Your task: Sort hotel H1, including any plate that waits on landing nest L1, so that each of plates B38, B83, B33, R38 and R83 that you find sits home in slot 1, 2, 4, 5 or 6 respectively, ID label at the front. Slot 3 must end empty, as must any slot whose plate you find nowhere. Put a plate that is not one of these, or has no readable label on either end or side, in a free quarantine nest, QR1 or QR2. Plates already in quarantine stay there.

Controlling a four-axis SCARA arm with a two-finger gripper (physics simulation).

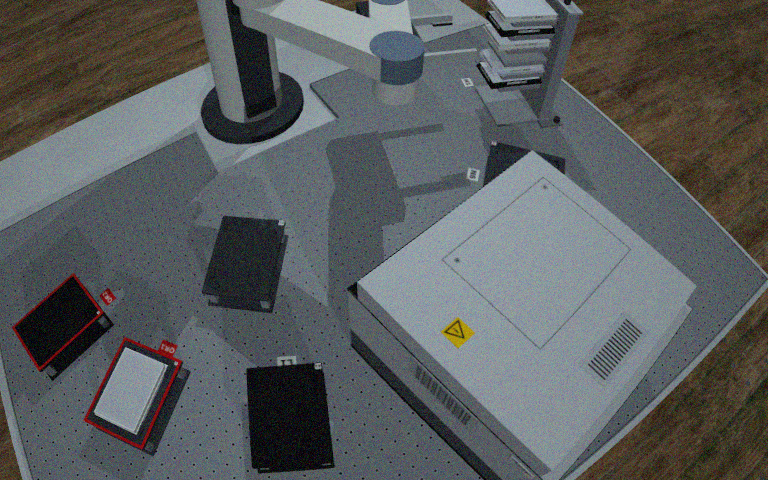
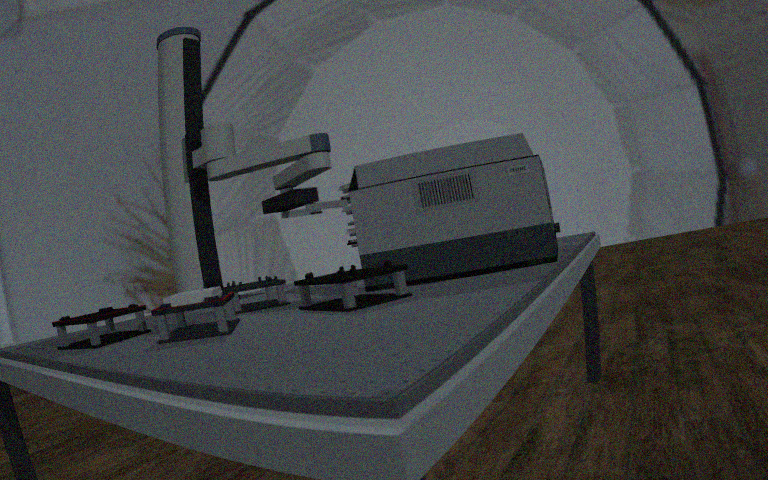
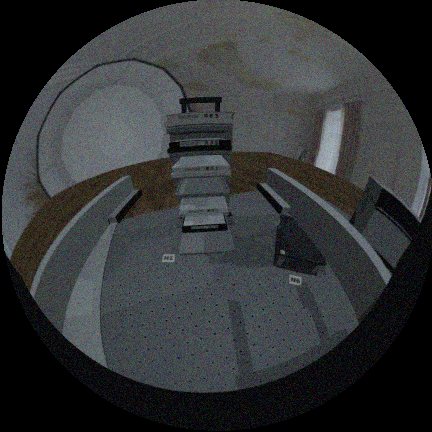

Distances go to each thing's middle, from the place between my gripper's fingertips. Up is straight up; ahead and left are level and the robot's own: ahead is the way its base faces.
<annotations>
I see the pale plate B33 (image 3: 195, 165) 12 cm to the left of my hand, 4 cm ahead of it and 1 cm below it. From my hand the other things lie so: instrument (image 2: 385, 217) (53 cm ahead, 28 cm to the right, 12 cm below); pale plate B83 (image 1: 491, 60) (12 cm to the left, 8 cm below, 4 cm ahead); dark nest N6 (image 3: 304, 249) (26 cm ahead, 17 cm below, 1 cm to the right).
</annotations>
